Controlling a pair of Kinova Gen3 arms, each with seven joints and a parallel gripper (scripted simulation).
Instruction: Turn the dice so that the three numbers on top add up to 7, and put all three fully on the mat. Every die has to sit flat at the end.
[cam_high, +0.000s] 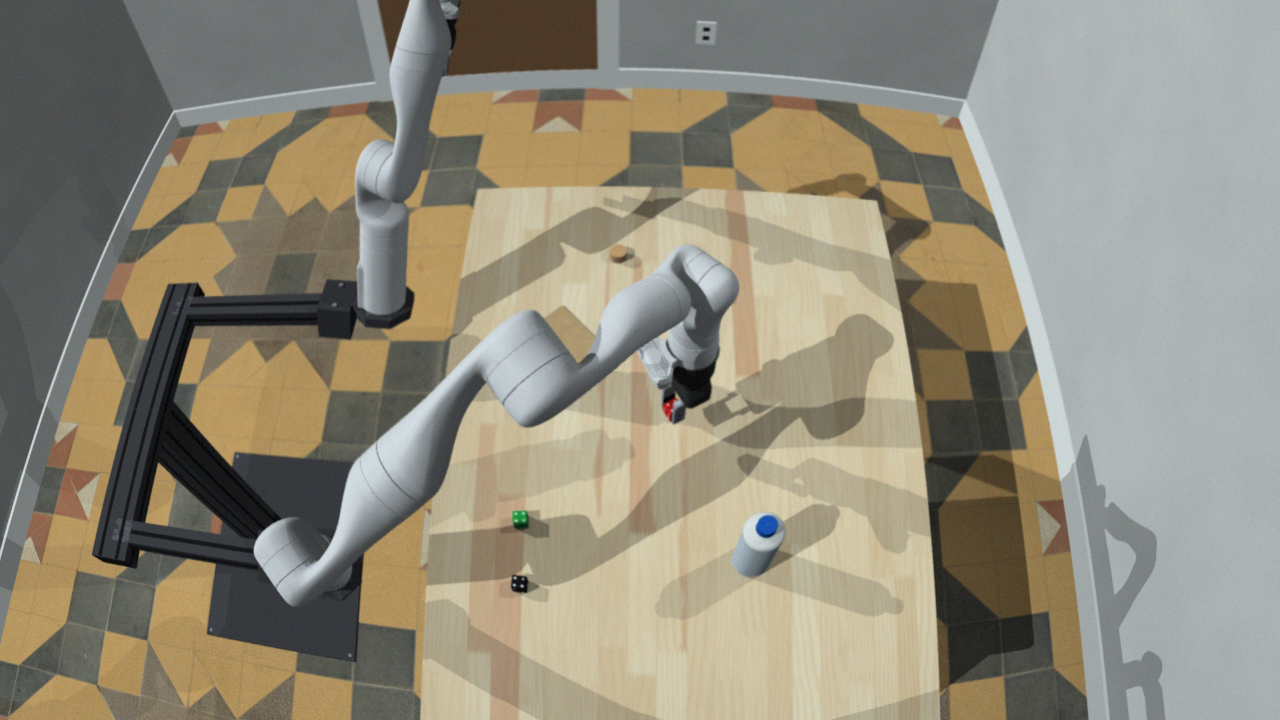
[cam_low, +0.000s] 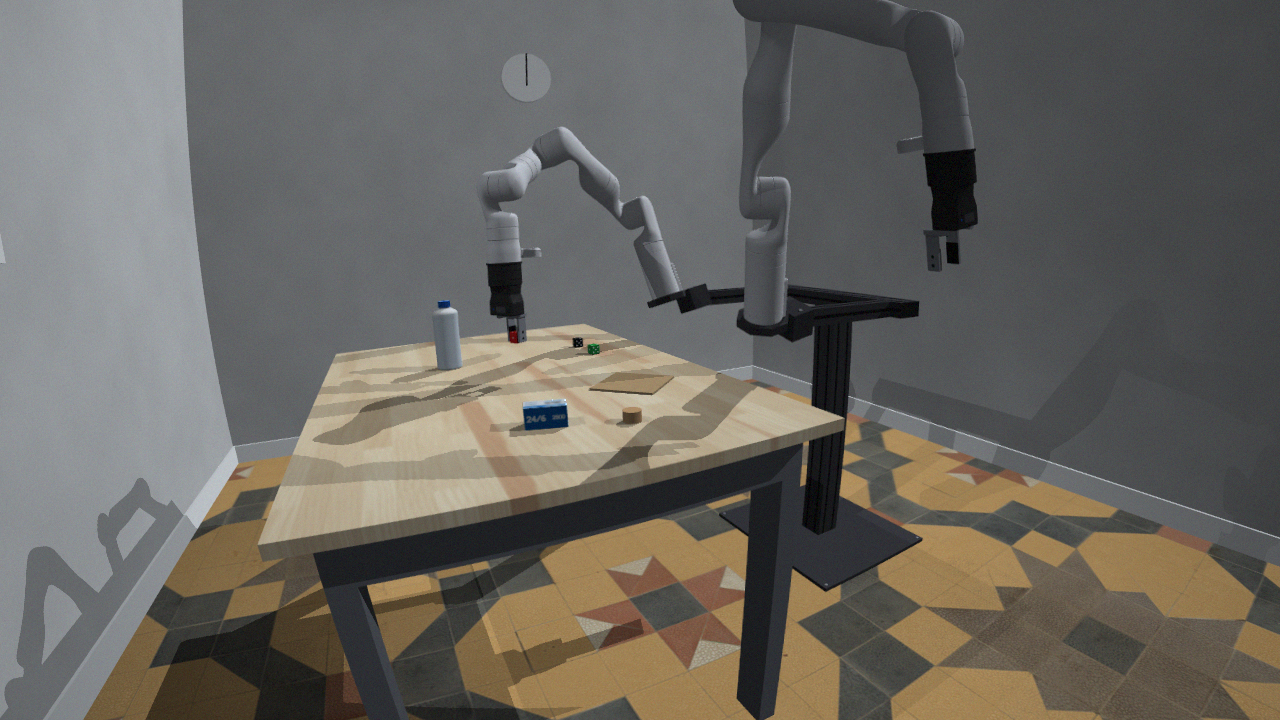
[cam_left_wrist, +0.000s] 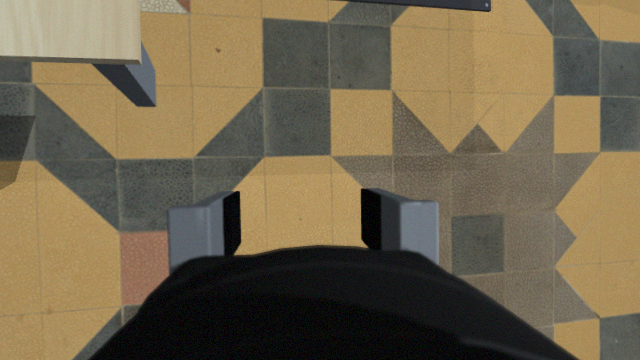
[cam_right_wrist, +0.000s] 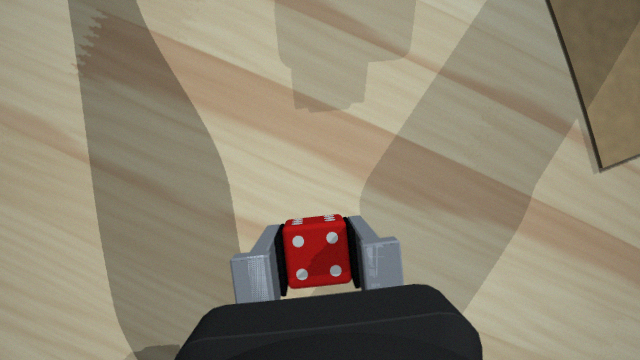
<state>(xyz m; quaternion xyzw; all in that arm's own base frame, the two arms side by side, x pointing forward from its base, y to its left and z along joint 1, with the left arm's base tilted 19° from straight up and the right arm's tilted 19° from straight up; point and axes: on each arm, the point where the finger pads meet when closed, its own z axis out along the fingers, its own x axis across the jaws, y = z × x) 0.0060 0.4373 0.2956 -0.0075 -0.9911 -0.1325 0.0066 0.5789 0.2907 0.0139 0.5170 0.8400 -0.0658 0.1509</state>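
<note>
Now: right hand 10 mm above the red die. Round my right hand: green die (240 mm behind, 180 mm to the right, 90 mm below); brown square mat (220 mm behind, 160 mm to the left, 110 mm below); white bottle (150 mm ahead, 230 mm to the right, 20 mm below).
</note>
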